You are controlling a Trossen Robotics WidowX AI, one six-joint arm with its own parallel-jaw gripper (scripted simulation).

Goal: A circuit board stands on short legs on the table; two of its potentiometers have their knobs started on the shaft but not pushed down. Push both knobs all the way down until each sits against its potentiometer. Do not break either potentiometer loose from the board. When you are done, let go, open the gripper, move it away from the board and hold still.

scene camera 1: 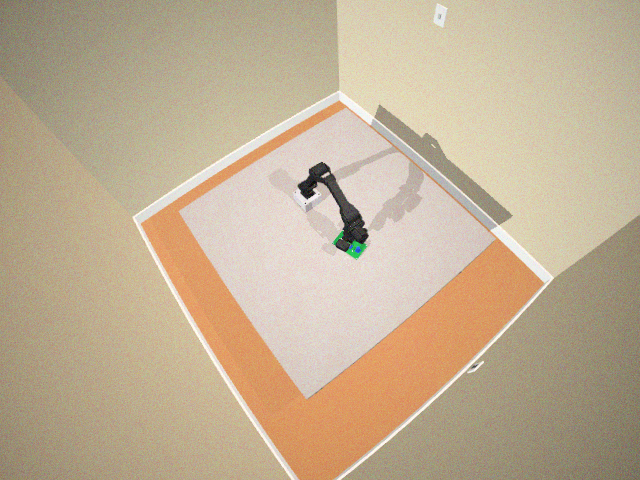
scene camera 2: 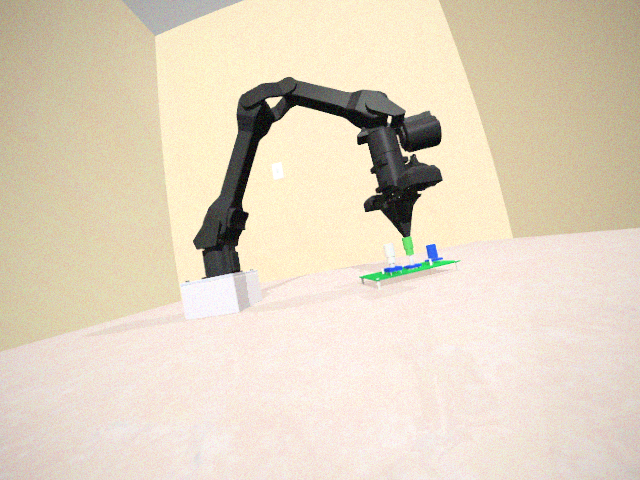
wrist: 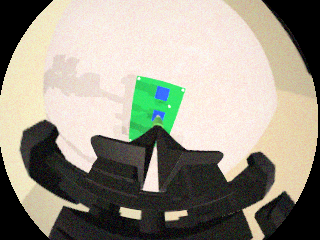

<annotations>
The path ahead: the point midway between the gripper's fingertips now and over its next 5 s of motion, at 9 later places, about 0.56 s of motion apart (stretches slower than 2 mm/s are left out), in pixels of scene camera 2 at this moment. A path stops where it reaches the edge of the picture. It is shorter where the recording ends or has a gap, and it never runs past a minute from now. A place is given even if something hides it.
My gripper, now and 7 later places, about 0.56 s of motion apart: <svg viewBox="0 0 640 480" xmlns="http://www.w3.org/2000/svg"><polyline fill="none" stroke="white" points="407,237 407,239 407,240 407,241 408,242 405,236 360,232 325,240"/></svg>
</annotations>
